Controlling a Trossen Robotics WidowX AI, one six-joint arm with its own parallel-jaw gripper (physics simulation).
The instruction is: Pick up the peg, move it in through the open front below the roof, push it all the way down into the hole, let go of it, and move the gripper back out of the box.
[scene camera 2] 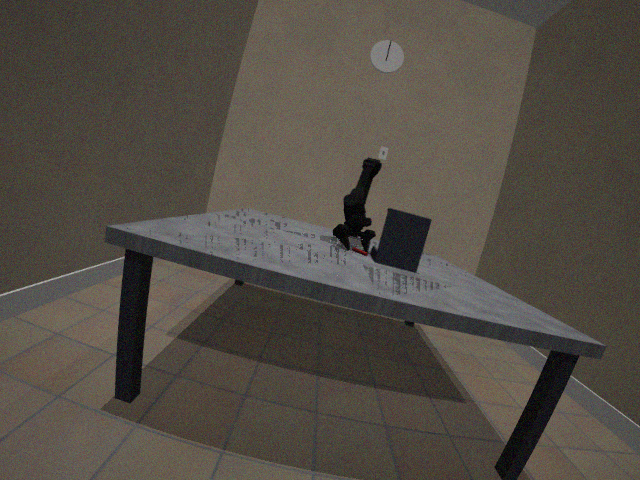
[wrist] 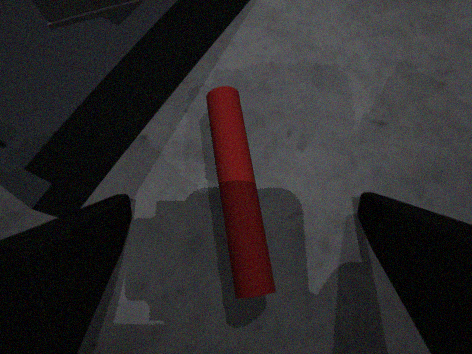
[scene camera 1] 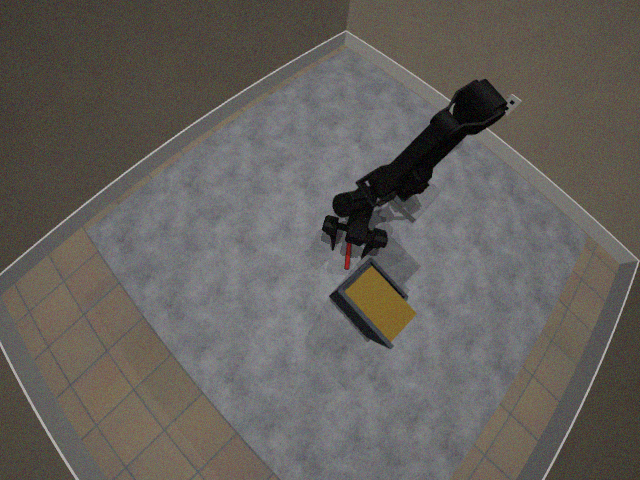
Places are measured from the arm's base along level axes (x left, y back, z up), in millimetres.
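Pixels of known places: gripper, fingertip midpoint: (scene camera 2: 358,251) (wrist: 246,204) (scene camera 1: 347,253); arm's base, origin of the base link: (scene camera 2: 351,235) (scene camera 1: 403,190).
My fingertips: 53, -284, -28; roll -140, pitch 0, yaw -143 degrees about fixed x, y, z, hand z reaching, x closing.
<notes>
For each thing: its top centre in the pictures, then the offset to it from my fingertips, as dx, dy, dz. "*": a spot on its surface instead. Level surfaces: height alone.
- red peg, middle of its top: (wrist: 238,179) (scene camera 1: 348,255) (scene camera 2: 360,249) +7, -4, +9
- dark grey box, middle of its top: (scene camera 1: 391,292) (scene camera 2: 405,212) +139, -31, +197
- yellow roof, surface spot: (scene camera 1: 379,303) * +141, -68, +197
- table, its level: dz -5
The red peg (scene camera 1: 347,259) (scene camera 2: 360,252) (wrist: 231,140) lies on its side on the table, beside the box. My gripper (scene camera 1: 348,252) (scene camera 2: 357,251) (wrist: 246,204) is open and empty, with its fingers apart on either side of the peg. In the wrist view the peg lies between them, a little nearer the left finger, and touches neither. The exact height of the fingertips over the table is hard to tell. The dark grey box (scene camera 1: 356,316) (scene camera 2: 403,240) (wrist: 122,87) has a yellow roof (scene camera 1: 379,303). The hole does not show in the wrist view.
The box's dark wall edge runs diagonally close to the left finger in the wrist view. The dark lower edge of the block inside the box (wrist: 82,12) shows at the top left. The table (scene camera 1: 232,248) (scene camera 2: 305,276) is mottled grey.
</notes>
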